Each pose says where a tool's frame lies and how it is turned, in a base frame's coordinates. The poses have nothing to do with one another.
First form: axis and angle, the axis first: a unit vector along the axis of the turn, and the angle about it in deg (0 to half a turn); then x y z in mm.
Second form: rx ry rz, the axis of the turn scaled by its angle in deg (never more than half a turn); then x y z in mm. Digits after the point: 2 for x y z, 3 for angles.
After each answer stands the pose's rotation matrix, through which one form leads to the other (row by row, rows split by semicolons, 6 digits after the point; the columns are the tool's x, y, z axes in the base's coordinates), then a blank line. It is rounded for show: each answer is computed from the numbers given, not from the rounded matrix.
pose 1, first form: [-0.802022 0.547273 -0.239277 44.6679 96.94 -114.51 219.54]
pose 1, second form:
[-35.825 24.446 -10.688 96.94 -114.51 219.54]
0.896965 0.041446 0.440154; -0.294975 0.797693 0.525999; -0.329307 -0.601638 0.727729

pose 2, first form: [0.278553 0.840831 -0.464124 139.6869 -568.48 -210.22 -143.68]
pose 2, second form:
[38.910 117.453 -64.832 -568.48 -210.22 -143.68]
-0.625763 0.713082 0.316123; 0.112539 0.483576 -0.868037; -0.771852 -0.507610 -0.382854

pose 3, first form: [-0.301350 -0.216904 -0.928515 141.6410 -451.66 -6.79 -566.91]
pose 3, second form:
[-42.684 -30.723 -131.516 -451.66 -6.79 -566.91]
-0.622117 0.692843 0.364609; -0.459606 -0.700199 0.546337; 0.633824 0.172309 0.754040

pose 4, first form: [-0.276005 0.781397 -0.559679 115.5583 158.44 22.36 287.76]
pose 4, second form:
[-31.895 90.297 -64.676 158.44 22.36 287.76]
-0.322385 0.196197 0.926053; -0.813628 0.442574 -0.377012; -0.483816 -0.875006 0.016952

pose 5, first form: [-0.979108 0.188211 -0.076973 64.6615 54.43 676.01 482.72]
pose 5, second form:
[-63.311 12.170 -4.977 54.43 676.01 482.72]
0.976347 -0.035846 0.213215; -0.174982 0.448229 0.876626; -0.126993 -0.893200 0.431354

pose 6, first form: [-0.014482 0.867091 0.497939 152.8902 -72.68 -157.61 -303.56]
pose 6, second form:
[-2.214 132.570 76.130 -72.68 -157.61 -303.56]
-0.889738 -0.250644 0.381501; 0.203175 0.530957 0.822681; -0.408761 0.809482 -0.421489

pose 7, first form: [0.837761 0.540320 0.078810 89.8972 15.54 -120.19 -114.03]
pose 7, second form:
[75.312 48.573 7.085 15.54 -120.19 -114.03]
0.702378 0.373037 0.606225; 0.530657 0.293216 -0.795253; -0.474414 0.880266 0.007994

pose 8, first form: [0.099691 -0.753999 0.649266 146.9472 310.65 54.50 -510.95]
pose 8, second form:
[14.649 -110.798 95.408 310.65 54.50 -510.95]
-0.819900 -0.492287 -0.292263; 0.215948 0.206858 -0.954241; 0.530217 -0.845496 -0.063295

